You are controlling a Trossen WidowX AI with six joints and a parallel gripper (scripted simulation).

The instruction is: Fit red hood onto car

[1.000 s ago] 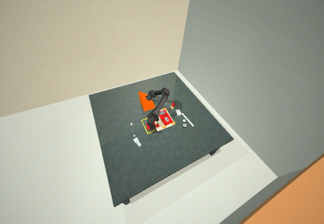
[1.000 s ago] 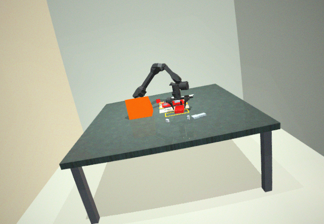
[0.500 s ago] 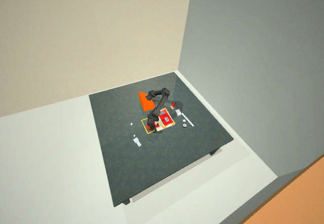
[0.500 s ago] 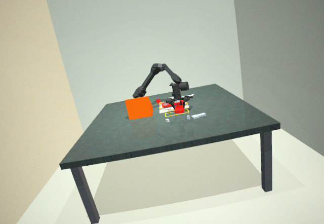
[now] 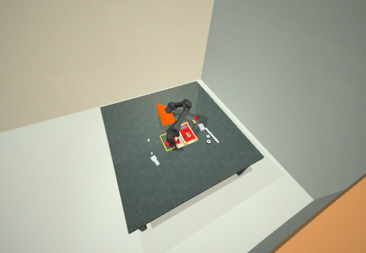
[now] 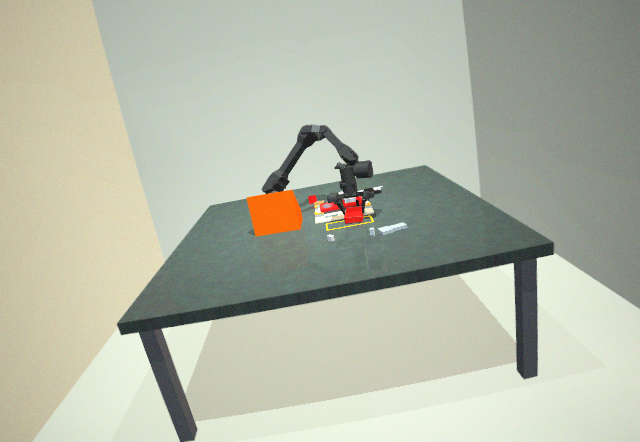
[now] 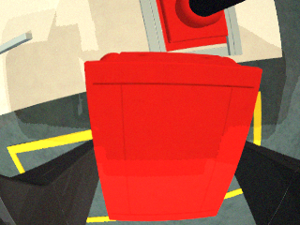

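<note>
The white ribbed engine block is 200 mm to the left of my gripper tip, 20 mm ahead of it and 10 mm above it. Also, from my gripper tip: red hood 10 mm above; then wheel 330 mm to the left, 190 mm ahead, 10 mm below; then cream jig 170 mm to the left, 10 mm below, 10 mm behind.
</note>
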